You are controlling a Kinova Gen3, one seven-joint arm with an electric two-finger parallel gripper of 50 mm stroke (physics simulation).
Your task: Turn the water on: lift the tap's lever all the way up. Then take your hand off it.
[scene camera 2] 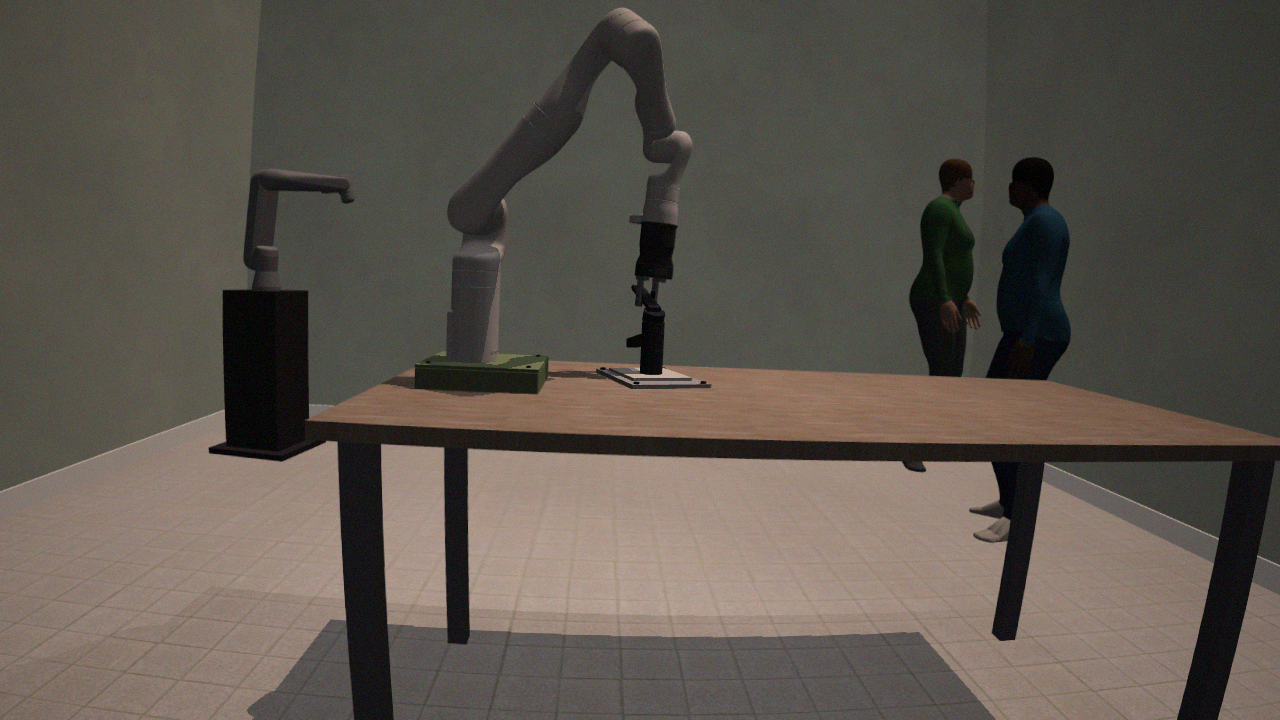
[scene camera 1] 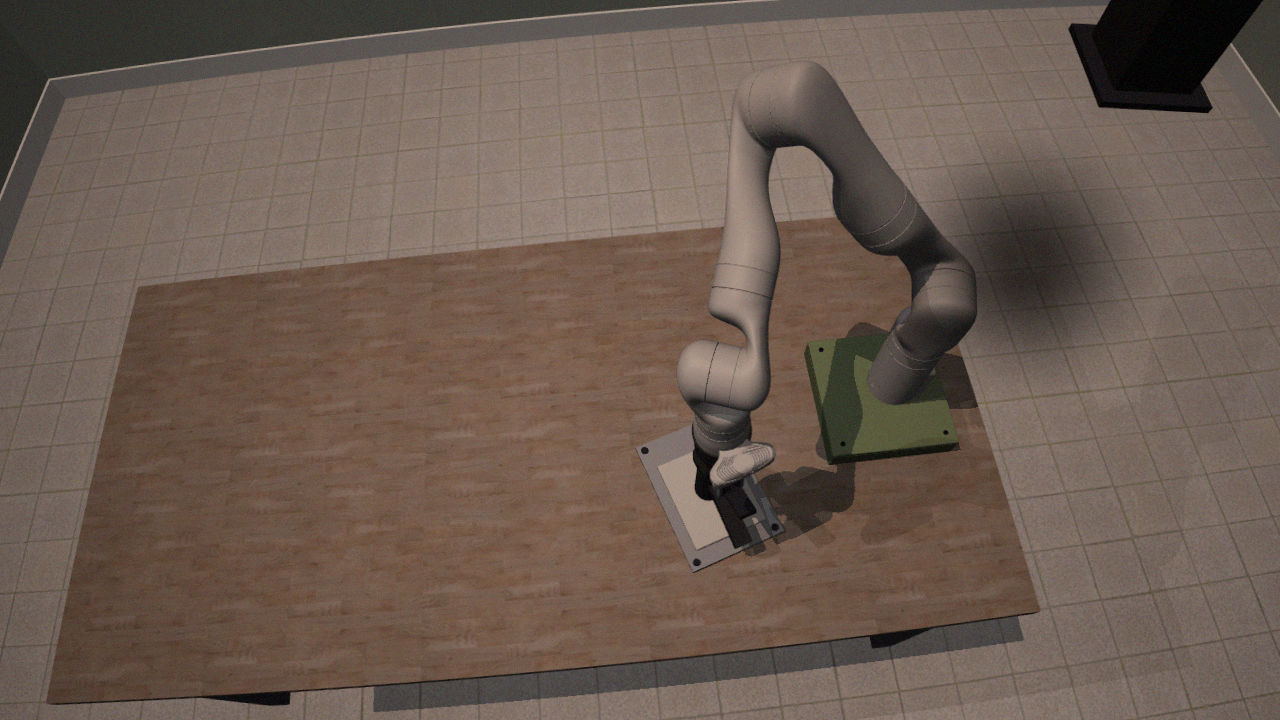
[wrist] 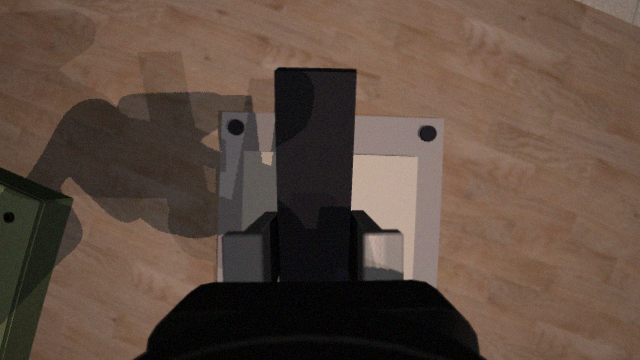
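Observation:
The tap is a black upright post (scene camera 2: 653,344) with a short spout (scene camera 2: 634,340), standing on a grey base plate (scene camera 1: 674,514) (wrist: 430,200) with a pale inner panel. Its dark lever (scene camera 2: 645,297) (wrist: 316,125) is tilted up from the post's top, with its free end raised on the spout's side. My gripper (scene camera 2: 648,291) (wrist: 314,236) is shut on the lever from above, one finger against each side. The hand hides the rear of the lever in the wrist view. In the scene camera 1 view the arm covers much of the tap.
The arm's green base block (scene camera 1: 886,420) (scene camera 2: 481,372) (wrist: 30,260) stands beside the tap on the wooden table (scene camera 1: 358,447) (scene camera 2: 850,411). Two people, in green (scene camera 2: 947,241) and blue (scene camera 2: 1033,268), stand beyond the table. Another arm (scene camera 2: 262,219) stands on a black pedestal (scene camera 2: 265,367).

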